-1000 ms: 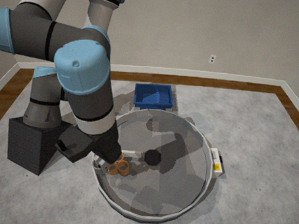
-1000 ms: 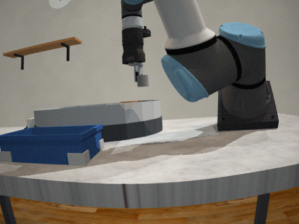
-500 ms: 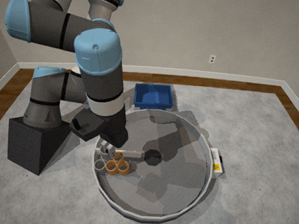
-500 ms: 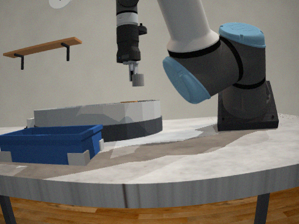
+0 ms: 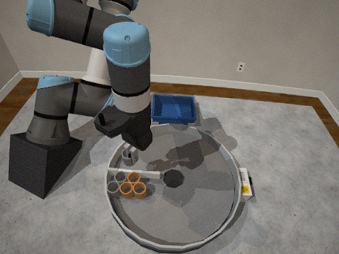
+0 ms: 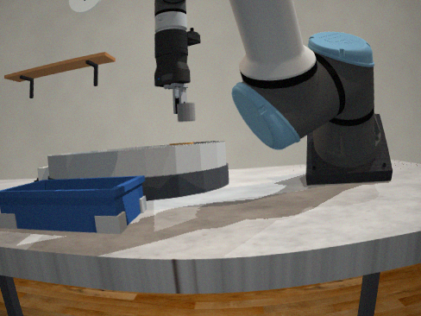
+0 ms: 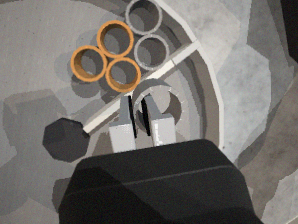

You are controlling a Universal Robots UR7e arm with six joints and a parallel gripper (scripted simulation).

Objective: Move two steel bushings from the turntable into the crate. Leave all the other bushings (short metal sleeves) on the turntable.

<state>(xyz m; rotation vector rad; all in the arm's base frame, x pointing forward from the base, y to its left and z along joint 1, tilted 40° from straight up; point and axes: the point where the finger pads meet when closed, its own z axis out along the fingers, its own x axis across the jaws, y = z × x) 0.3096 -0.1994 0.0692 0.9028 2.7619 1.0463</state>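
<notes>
Now: hand 12 cm short of the blue crate, 35 cm to the right of it and 15 cm above it. Also, from my hand: round turntable: 12 cm ahead, 12 cm below.
</notes>
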